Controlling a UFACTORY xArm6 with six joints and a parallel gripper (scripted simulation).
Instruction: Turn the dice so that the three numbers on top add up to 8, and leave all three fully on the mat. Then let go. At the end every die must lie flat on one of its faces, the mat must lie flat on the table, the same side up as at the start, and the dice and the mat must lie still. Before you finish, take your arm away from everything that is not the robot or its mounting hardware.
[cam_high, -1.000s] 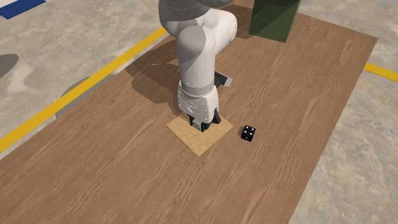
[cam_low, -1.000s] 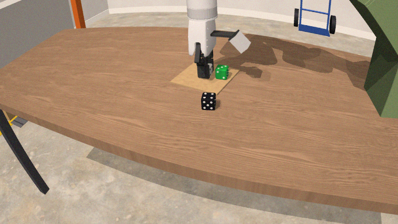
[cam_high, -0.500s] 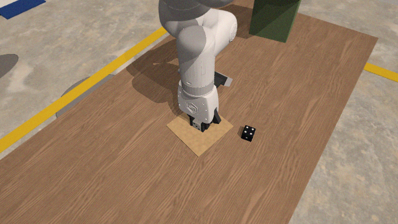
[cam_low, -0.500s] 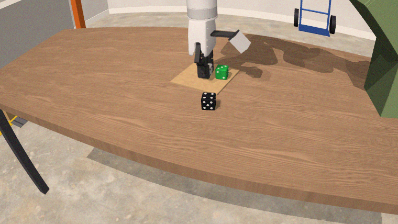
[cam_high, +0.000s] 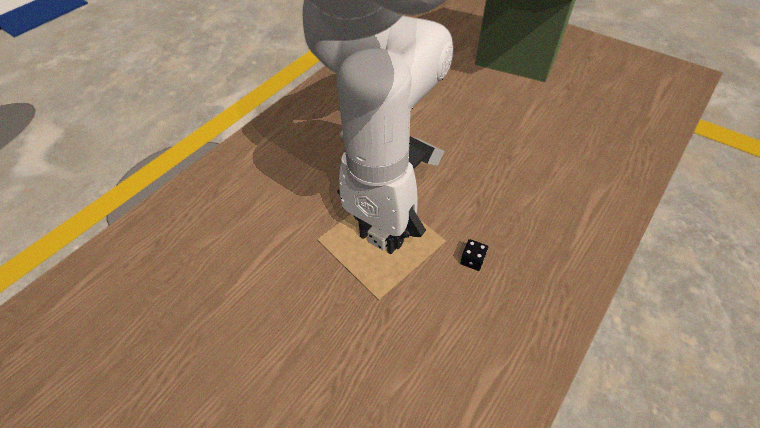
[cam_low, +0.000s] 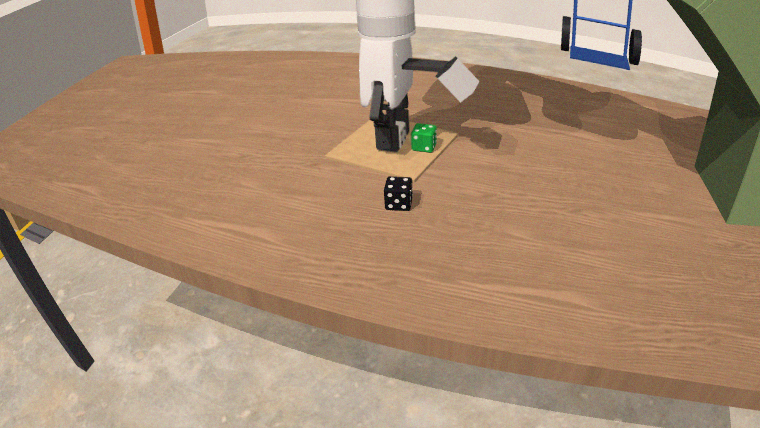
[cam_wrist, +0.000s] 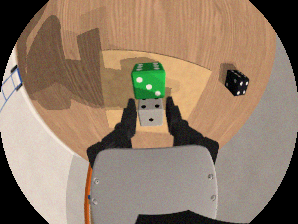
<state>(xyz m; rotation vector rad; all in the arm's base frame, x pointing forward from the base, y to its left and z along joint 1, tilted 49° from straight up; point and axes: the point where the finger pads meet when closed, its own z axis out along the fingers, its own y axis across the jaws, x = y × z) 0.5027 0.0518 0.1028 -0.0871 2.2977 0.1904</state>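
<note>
Now: the white die 10 mm below my hand. The rest, counted from my hand: tan mat (20 mm below); then green die (40 mm behind, 10 mm to the right, 10 mm below); then black die (120 mm to the left, 70 mm behind, 10 mm below).
</note>
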